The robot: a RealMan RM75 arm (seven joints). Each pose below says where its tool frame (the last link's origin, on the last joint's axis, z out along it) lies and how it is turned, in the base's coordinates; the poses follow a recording.
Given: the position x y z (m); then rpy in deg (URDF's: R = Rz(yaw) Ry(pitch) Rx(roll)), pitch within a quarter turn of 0, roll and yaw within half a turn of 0.
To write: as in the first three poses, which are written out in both.
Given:
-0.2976 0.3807 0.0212 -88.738 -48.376 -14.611
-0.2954 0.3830 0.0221 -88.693 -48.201 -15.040
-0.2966 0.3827 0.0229 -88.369 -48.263 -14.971
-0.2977 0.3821 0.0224 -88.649 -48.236 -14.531
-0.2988 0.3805 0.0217 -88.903 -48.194 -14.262
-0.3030 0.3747 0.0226 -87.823 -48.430 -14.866
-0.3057 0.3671 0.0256 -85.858 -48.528 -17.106
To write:
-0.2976 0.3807 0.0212 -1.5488 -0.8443 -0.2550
-0.2954 0.3830 0.0221 -1.5480 -0.8413 -0.2625
-0.2966 0.3827 0.0229 -1.5423 -0.8423 -0.2613
-0.2977 0.3821 0.0224 -1.5472 -0.8419 -0.2536
-0.2988 0.3805 0.0217 -1.5517 -0.8411 -0.2489
-0.3030 0.3747 0.0226 -1.5328 -0.8453 -0.2595
-0.3057 0.3671 0.0256 -1.4985 -0.8470 -0.2986

